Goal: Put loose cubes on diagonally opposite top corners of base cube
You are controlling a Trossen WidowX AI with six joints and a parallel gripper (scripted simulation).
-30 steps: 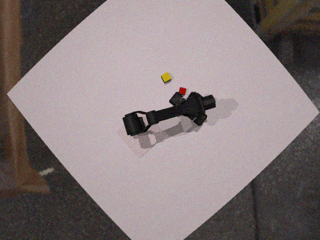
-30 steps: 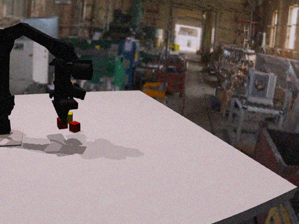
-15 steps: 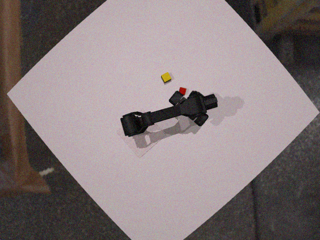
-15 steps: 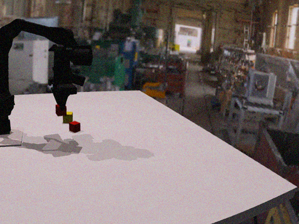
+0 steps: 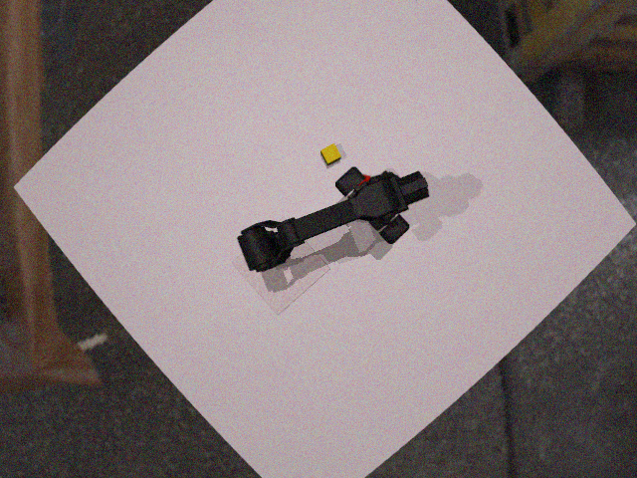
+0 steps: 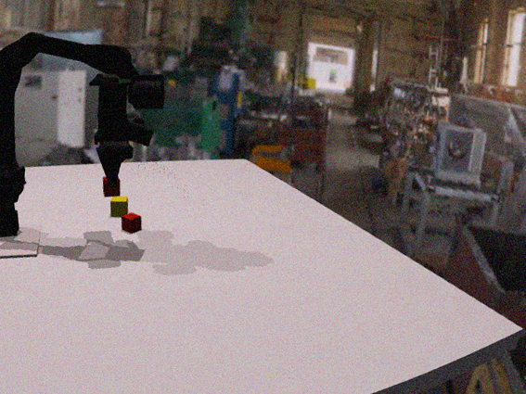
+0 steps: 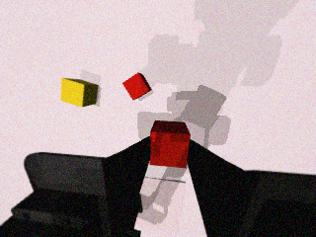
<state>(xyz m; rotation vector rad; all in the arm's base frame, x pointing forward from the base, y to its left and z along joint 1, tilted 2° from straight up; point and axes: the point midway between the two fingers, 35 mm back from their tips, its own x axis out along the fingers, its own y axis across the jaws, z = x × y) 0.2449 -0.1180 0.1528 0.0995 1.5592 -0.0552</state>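
Right now the yellow cube is 160 mm to the left of my gripper tip, 100 mm below it and 50 mm ahead of it.
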